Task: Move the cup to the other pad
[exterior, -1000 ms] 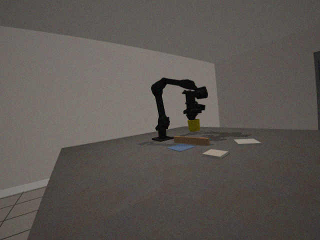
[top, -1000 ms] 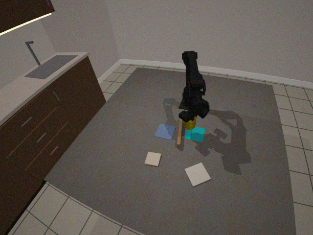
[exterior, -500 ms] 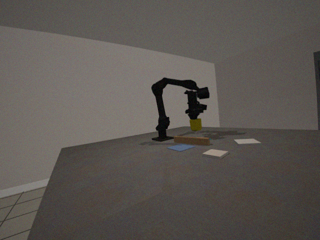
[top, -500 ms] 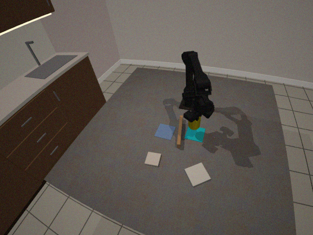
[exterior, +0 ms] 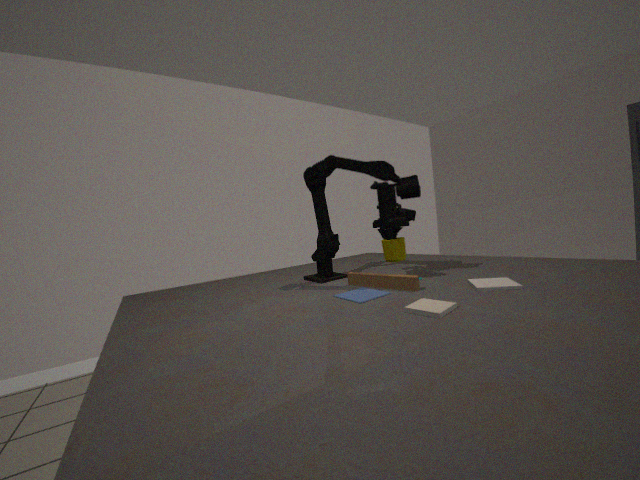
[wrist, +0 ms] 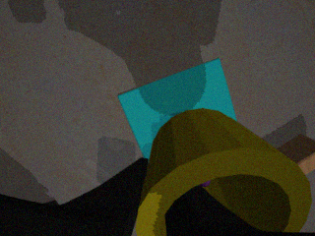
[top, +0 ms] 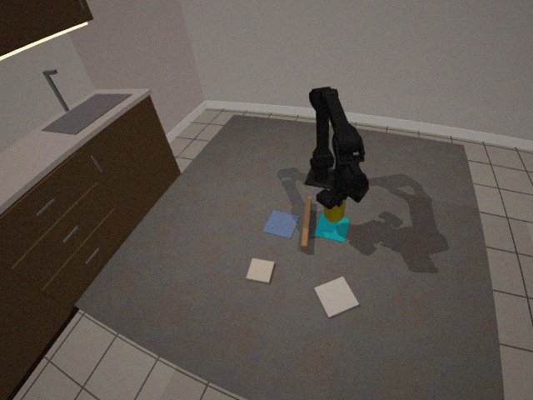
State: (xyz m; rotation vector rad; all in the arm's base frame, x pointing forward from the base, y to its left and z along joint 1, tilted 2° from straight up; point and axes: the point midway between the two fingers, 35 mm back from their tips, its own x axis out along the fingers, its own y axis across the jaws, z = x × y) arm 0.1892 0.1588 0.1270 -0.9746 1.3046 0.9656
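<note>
The teal pad lies 10 cm below my gripper tip, 3 cm ahead of it and 1 cm to the right of it. Round my gripper tip: wooden bar (9 cm to the right, 9 cm below, 6 cm ahead); yellow cup (2 cm ahead, 1 cm to the right); purple marble (3 cm to the right, 3 cm ahead, 2 cm below).
</note>
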